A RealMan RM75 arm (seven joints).
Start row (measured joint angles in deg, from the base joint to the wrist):
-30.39, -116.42, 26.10, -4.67, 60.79, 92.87, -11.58
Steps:
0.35, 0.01, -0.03, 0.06, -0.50, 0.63, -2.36
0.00, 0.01, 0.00, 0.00, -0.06, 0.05, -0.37
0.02, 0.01, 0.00, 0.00, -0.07, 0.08, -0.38
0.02, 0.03, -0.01, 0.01, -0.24, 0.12, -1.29
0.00, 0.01, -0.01, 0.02, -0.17, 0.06, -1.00
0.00, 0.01, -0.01, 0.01, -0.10, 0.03, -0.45
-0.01, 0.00, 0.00, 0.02, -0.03, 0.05, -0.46
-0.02, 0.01, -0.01, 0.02, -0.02, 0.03, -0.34
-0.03, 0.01, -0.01, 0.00, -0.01, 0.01, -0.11
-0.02, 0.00, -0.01, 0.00, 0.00, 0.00, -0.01
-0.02, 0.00, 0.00, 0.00, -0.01, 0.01, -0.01
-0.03, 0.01, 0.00, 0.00, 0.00, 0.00, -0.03
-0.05, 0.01, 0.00, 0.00, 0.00, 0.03, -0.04
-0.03, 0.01, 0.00, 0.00, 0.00, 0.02, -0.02
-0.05, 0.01, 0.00, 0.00, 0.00, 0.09, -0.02
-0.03, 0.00, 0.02, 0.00, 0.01, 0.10, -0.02
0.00, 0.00, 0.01, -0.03, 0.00, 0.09, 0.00
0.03, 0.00, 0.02, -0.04, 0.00, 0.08, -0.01
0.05, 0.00, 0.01, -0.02, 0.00, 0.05, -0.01
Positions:
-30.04, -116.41, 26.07, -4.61, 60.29, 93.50, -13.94
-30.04, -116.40, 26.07, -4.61, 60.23, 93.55, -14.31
-30.02, -116.39, 26.07, -4.61, 60.16, 93.63, -14.69
-30.00, -116.36, 26.06, -4.60, 59.92, 93.75, -15.98
-30.00, -116.35, 26.05, -4.58, 59.75, 93.81, -16.98
-30.00, -116.34, 26.04, -4.57, 59.65, 93.84, -17.43
-30.01, -116.34, 26.04, -4.55, 59.62, 93.89, -17.89
-30.03, -116.33, 26.03, -4.53, 59.60, 93.92, -18.23
-30.06, -116.32, 26.02, -4.53, 59.59, 93.93, -18.34
-30.08, -116.32, 26.01, -4.53, 59.59, 93.93, -18.35
-30.10, -116.32, 26.01, -4.53, 59.58, 93.94, -18.36
-30.13, -116.31, 26.01, -4.53, 59.58, 93.94, -18.39
-30.18, -116.30, 26.01, -4.53, 59.58, 93.97, -18.43
-30.21, -116.29, 26.01, -4.53, 59.58, 93.99, -18.45
-30.26, -116.28, 26.01, -4.53, 59.58, 94.08, -18.47
-30.29, -116.28, 26.03, -4.53, 59.59, 94.18, -18.49
-30.29, -116.28, 26.04, -4.56, 59.59, 94.27, -18.49
-30.26, -116.28, 26.06, -4.60, 59.59, 94.35, -18.50
-30.21, -116.28, 26.07, -4.62, 59.59, 94.40, -18.51

